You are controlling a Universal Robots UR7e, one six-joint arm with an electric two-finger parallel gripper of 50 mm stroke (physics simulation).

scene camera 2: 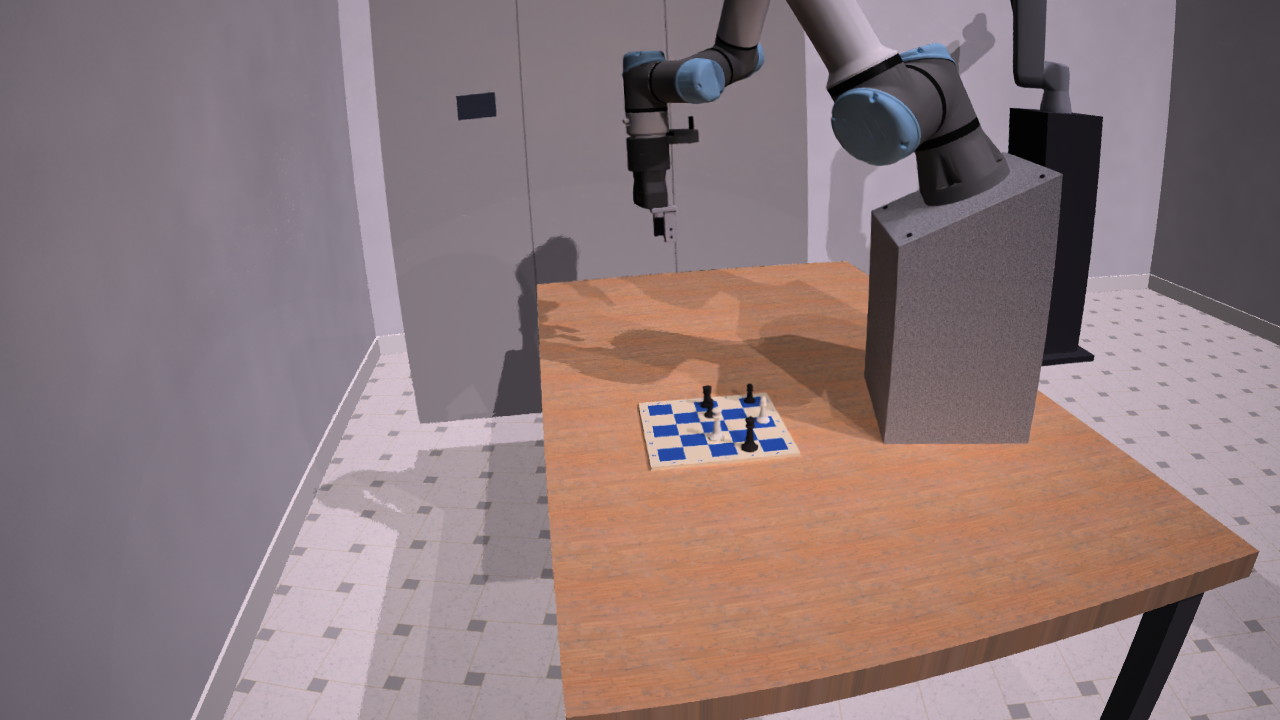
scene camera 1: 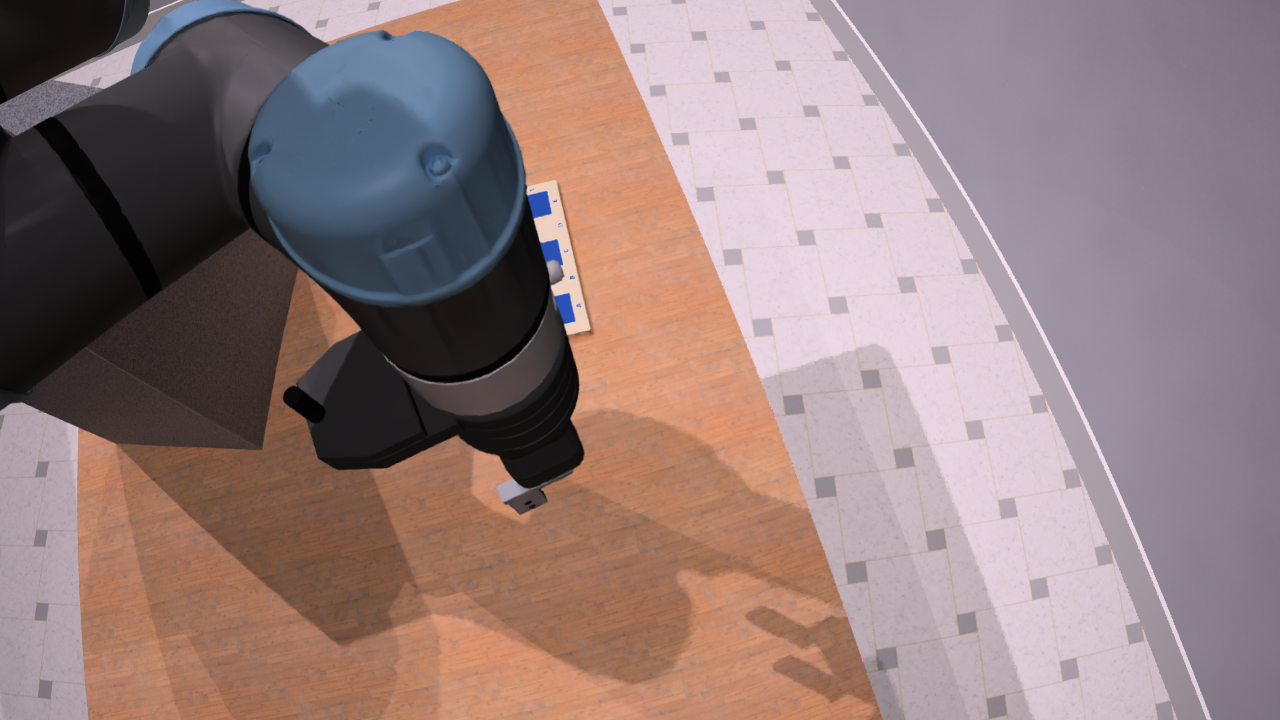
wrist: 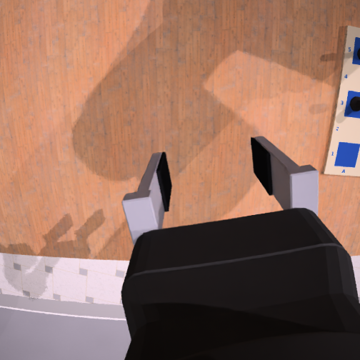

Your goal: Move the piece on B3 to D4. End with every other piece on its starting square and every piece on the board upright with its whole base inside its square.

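Places are measured from the arm's base along level axes (x back, y down, z right), in metres.
Pixels of known places: gripper, fingertip midpoint: (scene camera 2: 665, 238) (scene camera 1: 515, 467); arm's base, link origin: (scene camera 2: 966, 185).
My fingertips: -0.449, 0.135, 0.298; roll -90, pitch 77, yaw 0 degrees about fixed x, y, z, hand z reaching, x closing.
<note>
For each thing: its middle in the pictures, then the offset to it from my fingertips, as dx, dy, dz. "pt": a spot on its surface instead. Level surfaces: height alone.
- B3 piece, body centre: (scene camera 2: 710, 406) +0.031, +0.215, -0.274
- blue square D4, surface spot: (scene camera 2: 737, 435) pt +0.060, +0.231, -0.349
- tall black piece, body centre: (scene camera 2: 749, 432) +0.069, +0.204, -0.393
- wooden table, surface height: dy +0.237
The B3 piece (scene camera 2: 709, 413), small and black, stands on the blue-and-cream board (scene camera 2: 652, 462) (scene camera 1: 583, 325) (wrist: 331, 168), close in front of a black piece (scene camera 2: 707, 392) (wrist: 355, 103) on A3. The blue square D4 (scene camera 2: 737, 435) bears no piece; it lies between a white piece (scene camera 2: 716, 425) on D3 and C5's white piece, partly hidden by the tall black piece (scene camera 2: 750, 433) on E4. My gripper (scene camera 2: 664, 236) (scene camera 1: 525, 497) (wrist: 210, 161) is open and empty, pointing down high above the table, off the A side of the board. The arm hides most of the board in scene camera 1.
Another white piece (scene camera 2: 763, 410) stands on C5 and a black piece (scene camera 2: 750, 393) on A5. The grey pedestal (scene camera 2: 962, 331) of the arm stands on the wooden table (scene camera 2: 805, 555), right of the board in scene camera 2. A grey wall (scene camera 2: 179, 268) is at the left.
</note>
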